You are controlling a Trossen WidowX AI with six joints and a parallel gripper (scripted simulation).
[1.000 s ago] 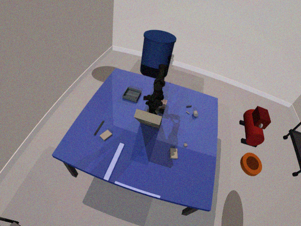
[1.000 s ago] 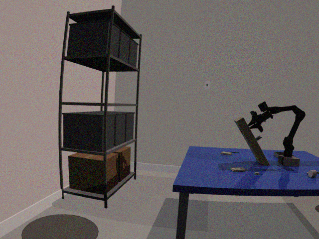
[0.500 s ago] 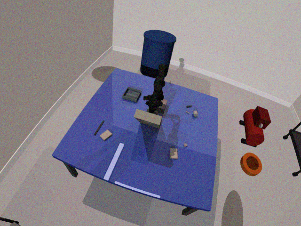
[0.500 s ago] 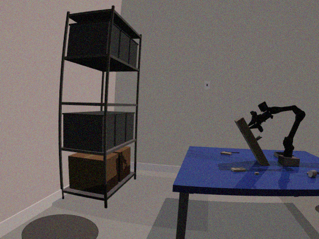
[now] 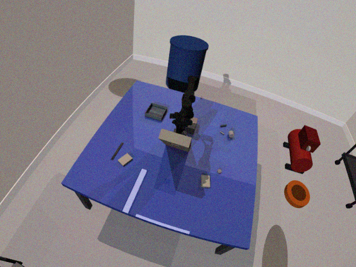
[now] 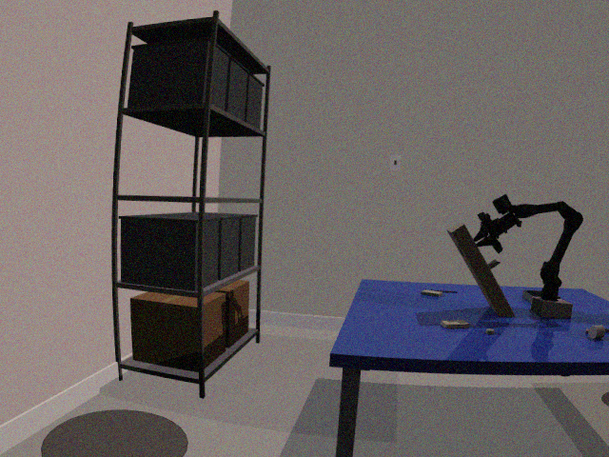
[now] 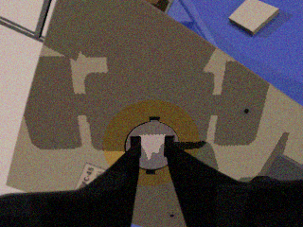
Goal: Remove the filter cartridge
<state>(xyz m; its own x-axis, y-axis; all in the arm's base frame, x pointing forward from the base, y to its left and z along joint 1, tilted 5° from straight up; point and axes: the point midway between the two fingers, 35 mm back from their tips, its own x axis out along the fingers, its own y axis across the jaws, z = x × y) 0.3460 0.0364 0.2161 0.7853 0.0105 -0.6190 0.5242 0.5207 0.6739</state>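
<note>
My gripper tip is now 10 mm short of the round grey filter cartridge and 10 mm above it. Round my gripper tip: dark tray (400 mm behind, 310 mm to the right, 260 mm below).
</note>
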